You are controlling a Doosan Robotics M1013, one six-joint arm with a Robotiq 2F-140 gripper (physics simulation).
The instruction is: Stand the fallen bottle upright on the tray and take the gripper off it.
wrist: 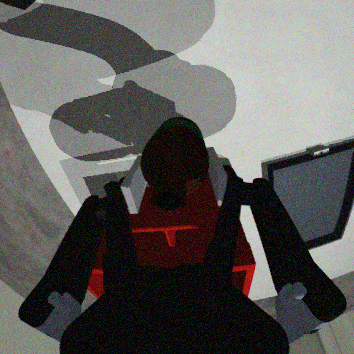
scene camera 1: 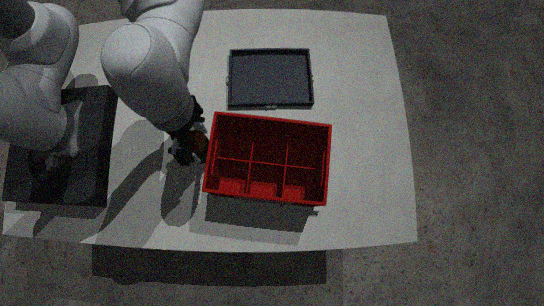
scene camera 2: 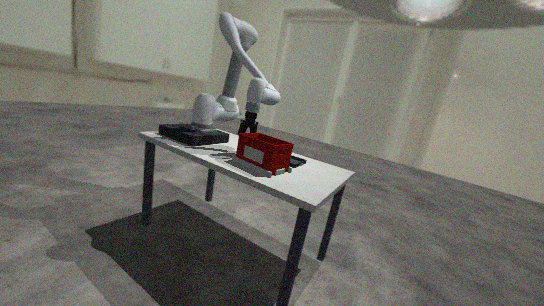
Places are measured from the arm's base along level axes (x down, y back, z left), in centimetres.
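Where they show: gripper, fingertip midpoint: (wrist: 175,162) (scene camera 1: 198,146); arm's base, link origin: (scene camera 1: 58,131) (scene camera 2: 201,129).
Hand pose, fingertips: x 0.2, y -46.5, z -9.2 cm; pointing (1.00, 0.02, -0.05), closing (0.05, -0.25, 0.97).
Note:
Each offset is from my fingertips to the centre of the thing. Level surfaces: height alone.
The bottle @[dy +0.7, dx -0.9, dz +0.3 cm] (scene camera 1: 200,143) (wrist: 174,155) is dark brown with a green patch at its far end. It is beside the left wall of the red crate, off the tray; its exact tilt is hard to tell. My gripper (scene camera 1: 195,143) (scene camera 2: 248,132) (wrist: 175,162) is shut on the bottle, with a grey pad against each side of it in the wrist view. In scene camera 2 the bottle does not show clearly. The dark tray @[dy -21.3, dx +5.6, dz +21.5 cm] (scene camera 1: 250,106) (scene camera 2: 299,161) (wrist: 295,159) lies flat on the table behind the crate, with a raised rim.
The red crate @[dy -17.9, dx -1.9, dz -6.7 cm] (scene camera 1: 270,118) (scene camera 2: 276,156) (wrist: 244,268) with inner dividers stands close beside the gripper, between it and the table's right part. The arm's black base block (scene camera 1: 95,195) (scene camera 2: 192,135) is at the left of the white table @[dx +6.8 cm] (scene camera 1: 365,150) (scene camera 2: 320,185).

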